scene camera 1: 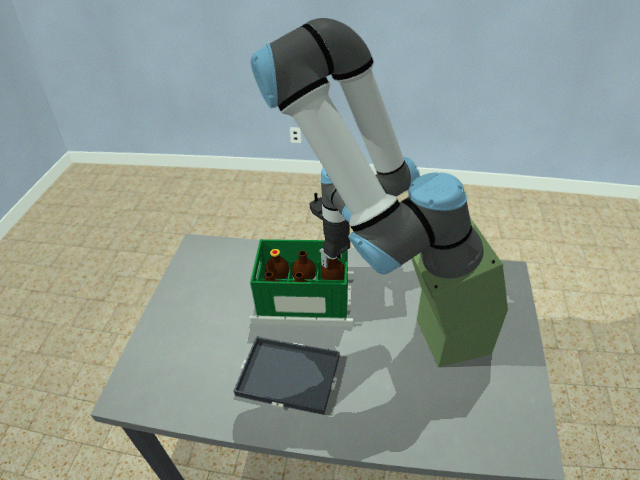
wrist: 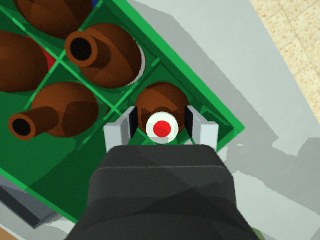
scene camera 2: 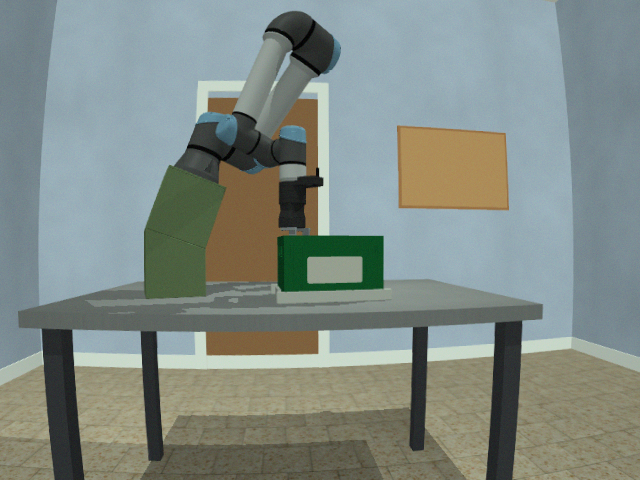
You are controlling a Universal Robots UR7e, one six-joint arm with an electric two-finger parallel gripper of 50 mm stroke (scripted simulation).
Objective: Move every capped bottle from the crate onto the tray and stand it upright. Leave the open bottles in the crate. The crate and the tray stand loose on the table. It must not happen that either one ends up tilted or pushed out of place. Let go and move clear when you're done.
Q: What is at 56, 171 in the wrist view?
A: A green crate.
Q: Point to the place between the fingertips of my gripper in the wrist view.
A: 161, 115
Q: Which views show my gripper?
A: Scene camera 1, the wrist view and scene camera 2: all of them.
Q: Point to a green crate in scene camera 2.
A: At 305, 263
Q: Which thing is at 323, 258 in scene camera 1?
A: My gripper.
